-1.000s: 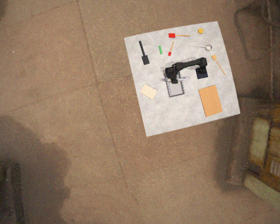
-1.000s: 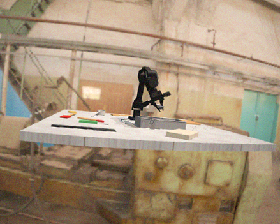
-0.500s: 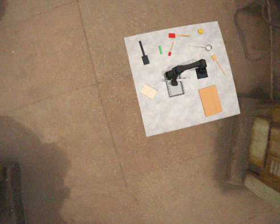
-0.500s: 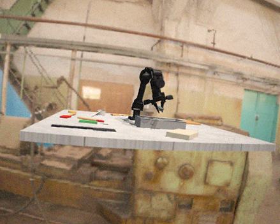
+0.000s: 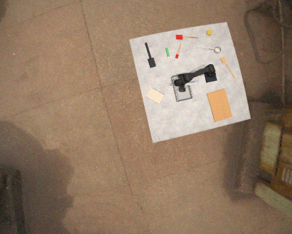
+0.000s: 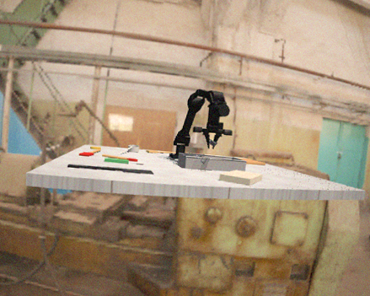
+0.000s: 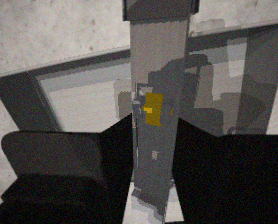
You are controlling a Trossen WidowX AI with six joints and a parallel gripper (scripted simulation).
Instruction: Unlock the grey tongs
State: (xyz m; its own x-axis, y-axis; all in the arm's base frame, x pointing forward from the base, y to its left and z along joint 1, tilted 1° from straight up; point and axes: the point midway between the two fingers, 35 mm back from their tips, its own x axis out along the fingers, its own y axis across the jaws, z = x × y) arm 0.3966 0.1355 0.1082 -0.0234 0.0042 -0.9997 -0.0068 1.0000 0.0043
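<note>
My gripper tip is now 7 cm above the grey roasting tin, 4 cm past it and 1 cm to the right of it. Also, from my gripper tip: yellow mark (4 cm above, 2 cm ahead); then black spatula (39 cm to the right, 31 cm ahead, 9 cm below); then cream block (27 cm ahead, 10 cm to the left, 8 cm below).
</note>
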